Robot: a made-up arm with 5 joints. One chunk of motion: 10 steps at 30 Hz.
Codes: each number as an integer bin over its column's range. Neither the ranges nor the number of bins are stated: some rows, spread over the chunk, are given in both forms.
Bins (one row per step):
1: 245 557 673 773 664
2: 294 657 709 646 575
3: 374 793 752 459 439
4: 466 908 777 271 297
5: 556 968 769 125 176
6: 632 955 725 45 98
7: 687 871 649 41 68
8: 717 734 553 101 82
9: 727 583 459 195 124
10: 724 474 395 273 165
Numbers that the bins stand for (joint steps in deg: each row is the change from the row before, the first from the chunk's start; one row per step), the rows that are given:
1: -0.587 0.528 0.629 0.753 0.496
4: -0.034 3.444 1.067 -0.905 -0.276
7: 0.519 3.137 0.529 -1.665 -0.757
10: 0.612 -0.162 -0.539 -0.898 -0.553
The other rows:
2: -0.464 1.359 0.781 0.334 0.309
3: -0.264 2.488 0.962 -0.284 0.023
5: 0.191 3.942 1.033 -1.387 -0.530
6: 0.382 3.834 0.848 -1.651 -0.694
8: 0.594 1.998 0.125 -1.466 -0.728
9: 0.619 0.744 -0.270 -1.156 -0.639

